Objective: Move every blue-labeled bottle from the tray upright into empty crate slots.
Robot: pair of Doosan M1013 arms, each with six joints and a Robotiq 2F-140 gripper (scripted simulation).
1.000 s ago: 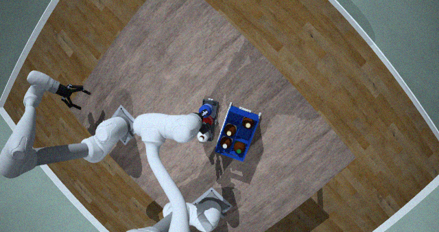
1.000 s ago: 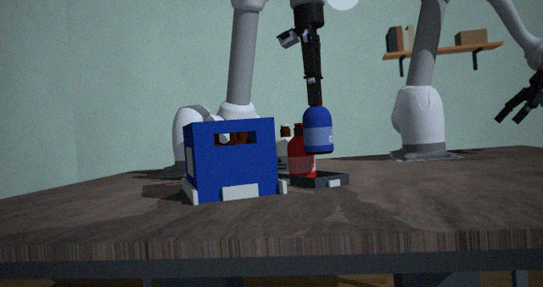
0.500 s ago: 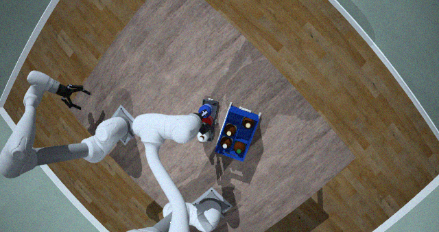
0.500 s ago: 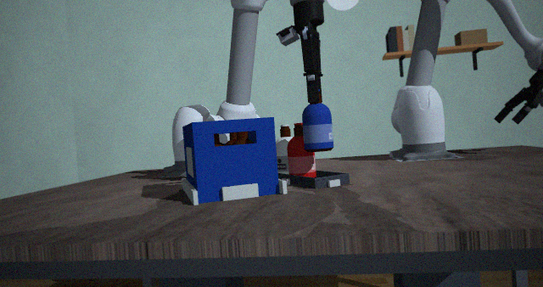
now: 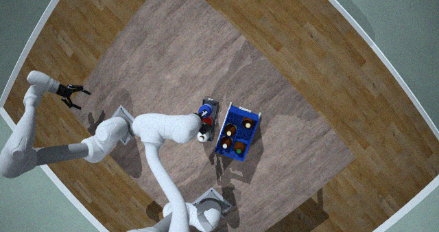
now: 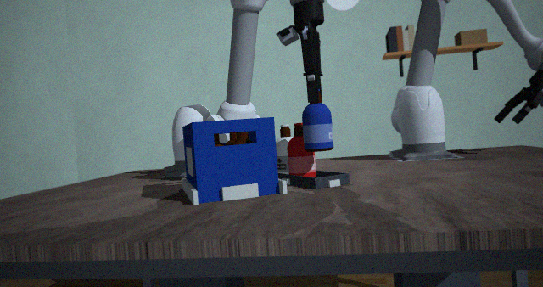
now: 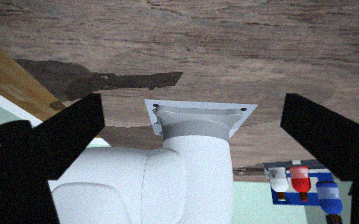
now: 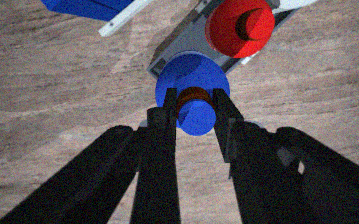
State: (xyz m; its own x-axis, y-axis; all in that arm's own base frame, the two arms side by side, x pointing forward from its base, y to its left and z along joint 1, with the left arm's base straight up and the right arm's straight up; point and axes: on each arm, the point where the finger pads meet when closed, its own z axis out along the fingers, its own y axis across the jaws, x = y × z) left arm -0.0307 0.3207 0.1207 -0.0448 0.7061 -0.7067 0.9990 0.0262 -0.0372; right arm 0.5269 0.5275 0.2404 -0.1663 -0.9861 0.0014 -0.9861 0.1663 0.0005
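Note:
Now: the blue-labeled bottle 80 mm below my right hand. Also, from my right hand: white bottle (160 mm below, 150 mm behind, 90 mm to the right); then red bottle (160 mm below, 70 mm behind, 50 mm to the right); then dark tray (230 mm below, 70 mm behind, 50 mm to the right).

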